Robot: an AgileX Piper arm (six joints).
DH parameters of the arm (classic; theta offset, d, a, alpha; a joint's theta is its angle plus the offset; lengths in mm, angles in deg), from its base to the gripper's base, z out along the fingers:
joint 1: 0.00 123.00 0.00 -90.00
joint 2: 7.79 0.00 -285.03 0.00
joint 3: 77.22 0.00 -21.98 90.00
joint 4: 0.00 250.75 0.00 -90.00
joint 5: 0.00 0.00 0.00 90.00
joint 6: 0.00 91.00 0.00 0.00
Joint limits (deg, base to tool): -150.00..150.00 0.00..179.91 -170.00..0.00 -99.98..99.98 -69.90..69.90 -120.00..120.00
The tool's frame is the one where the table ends.
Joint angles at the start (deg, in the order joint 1, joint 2, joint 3, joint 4, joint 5, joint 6):
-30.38 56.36 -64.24 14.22 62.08 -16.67
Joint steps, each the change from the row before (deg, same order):
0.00 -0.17 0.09 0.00 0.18 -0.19
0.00 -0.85 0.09 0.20 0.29 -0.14
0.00 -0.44 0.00 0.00 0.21 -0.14
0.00 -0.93 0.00 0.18 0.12 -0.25
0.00 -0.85 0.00 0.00 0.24 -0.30
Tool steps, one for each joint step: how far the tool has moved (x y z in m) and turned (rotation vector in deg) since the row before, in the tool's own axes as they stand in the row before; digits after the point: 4 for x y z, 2 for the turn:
0.0008 0.0003 -0.0005 -0.04 0.10 -0.21
0.0018 0.0016 -0.0041 -0.12 -0.50 -0.21
0.0009 0.0007 -0.0023 0.02 -0.22 -0.24
0.0014 0.0016 -0.0048 -0.02 -0.82 -0.38
0.0015 0.0014 -0.0044 0.08 -0.58 -0.49

